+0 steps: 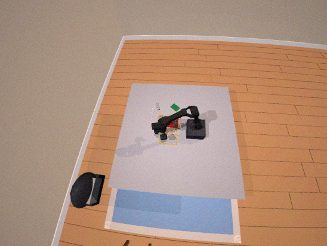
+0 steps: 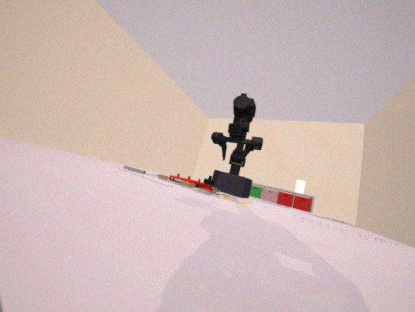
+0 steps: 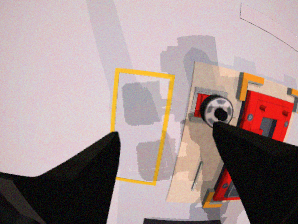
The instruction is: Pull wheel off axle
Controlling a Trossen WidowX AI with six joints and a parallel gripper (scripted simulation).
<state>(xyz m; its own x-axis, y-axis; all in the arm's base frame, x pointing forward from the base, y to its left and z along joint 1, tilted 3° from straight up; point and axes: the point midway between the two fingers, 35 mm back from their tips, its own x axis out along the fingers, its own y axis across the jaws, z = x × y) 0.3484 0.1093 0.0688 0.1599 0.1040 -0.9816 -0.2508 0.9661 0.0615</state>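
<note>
Now: gripper tip 7 cm to the left of the wheel and 9 cm above it. Also, from my gripper tip: green square: 11 cm behind, 39 cm to the right, 13 cm below; then thin white strip: 16 cm ahead, 25 cm to the right, 13 cm below; then dark axle: 7 cm to the right, 9 cm below.
</note>
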